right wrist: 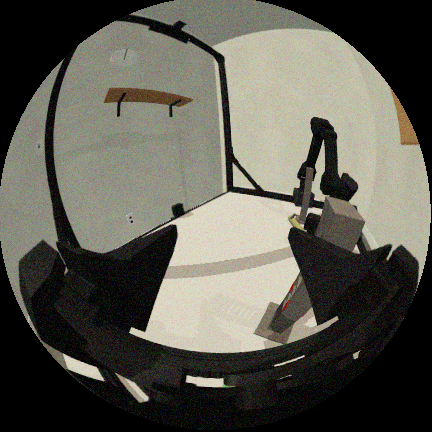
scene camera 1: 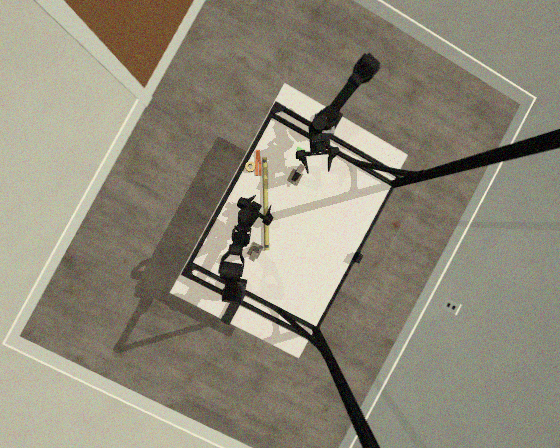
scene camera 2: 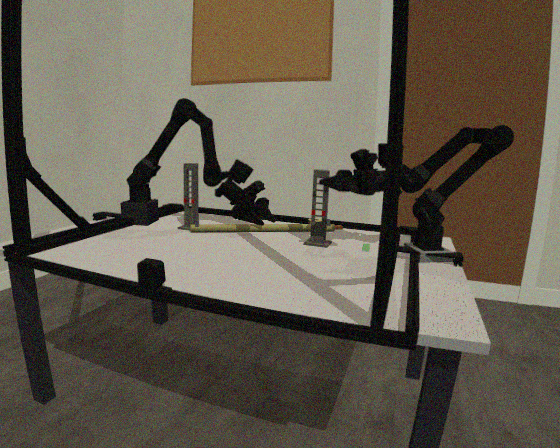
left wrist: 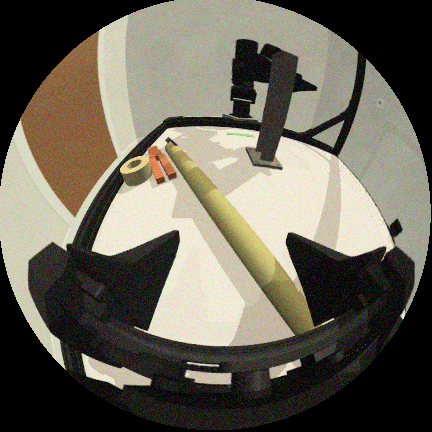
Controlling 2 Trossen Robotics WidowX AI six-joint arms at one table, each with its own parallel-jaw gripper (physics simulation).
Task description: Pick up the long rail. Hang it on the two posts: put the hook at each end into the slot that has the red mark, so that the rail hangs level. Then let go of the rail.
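Where they show: left gripper, fingertip midpoint: [scene camera 1: 263,200] [scene camera 2: 269,223] [left wrist: 234,237]; right gripper, fingertip midpoint: [right wrist: 235,231] [scene camera 1: 318,172] [scene camera 2: 325,182] [left wrist: 309,83]; left arm's base at its link origin: [right wrist: 303,190] [scene camera 1: 234,291] [scene camera 2: 139,201]; right arm's base at its link origin: [scene camera 2: 428,247] [left wrist: 239,115].
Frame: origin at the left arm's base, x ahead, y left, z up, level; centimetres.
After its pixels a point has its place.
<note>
The long yellow-green rail [scene camera 1: 266,192] @[x 50.7, y -5.0, z -5.2 cm] [scene camera 2: 280,228] @[x 50.2, y -5.9, z -6.2 cm] [left wrist: 210,200] @[x 51.0, y -3.7, z -5.3 cm] [right wrist: 296,223] @[x 29.0, y -10.3, z -5.1 cm] lies on the table. Two grey slotted posts stand upright: the left post [scene camera 1: 255,250] @[x 22.7, y -5.9, z 9.0 cm] [scene camera 2: 194,220] [right wrist: 307,192] @[x 22.7, y -6.1, z 4.7 cm] and the right post [scene camera 1: 296,176] @[x 59.9, y -17.2, z 5.4 cm] [scene camera 2: 320,235] @[x 62.4, y -19.1, z -4.7 cm] [left wrist: 280,100] @[x 60.1, y -16.8, z 4.6 cm] [right wrist: 340,222] @[x 63.6, y -18.8, z 13.2 cm], each with a red-marked slot. My left gripper [scene camera 1: 262,205] @[x 46.5, y -4.4, z -4.9 cm] [scene camera 2: 263,219] @[x 46.5, y -4.4, z -4.9 cm] [left wrist: 234,237] @[x 46.5, y -4.4, z -4.9 cm] is open, low over the rail's middle part. In the left wrist view the rail runs between the fingers, nearer the picture-right one, its near end hidden. My right gripper [scene camera 1: 318,171] @[x 62.6, y -26.0, z 11.2 cm] [right wrist: 235,231] @[x 62.6, y -26.0, z 11.2 cm] is open and empty, raised beside the right post's upper part.
A tape roll [left wrist: 132,175] @[x 59.2, y 5.6, z -5.7 cm] and an orange clamp-like object [scene camera 1: 258,162] @[x 64.7, y 2.7, z -6.4 cm] [left wrist: 167,167] @[x 60.3, y 0.4, z -6.4 cm] lie near the rail's far end in the left wrist view. A flat green piece [scene camera 1: 299,149] @[x 76.4, y -16.9, z -7.5 cm] [scene camera 2: 365,247] @[x 75.5, y -19.8, z -7.5 cm] [left wrist: 241,134] @[x 75.7, y -19.8, z -7.6 cm] lies near the right arm. A black frame [scene camera 1: 230,200] @[x 43.6, y 13.4, z -5.6 cm] [scene camera 2: 250,311] @[x 48.7, y -65.0, z -8.3 cm] borders the table.
</note>
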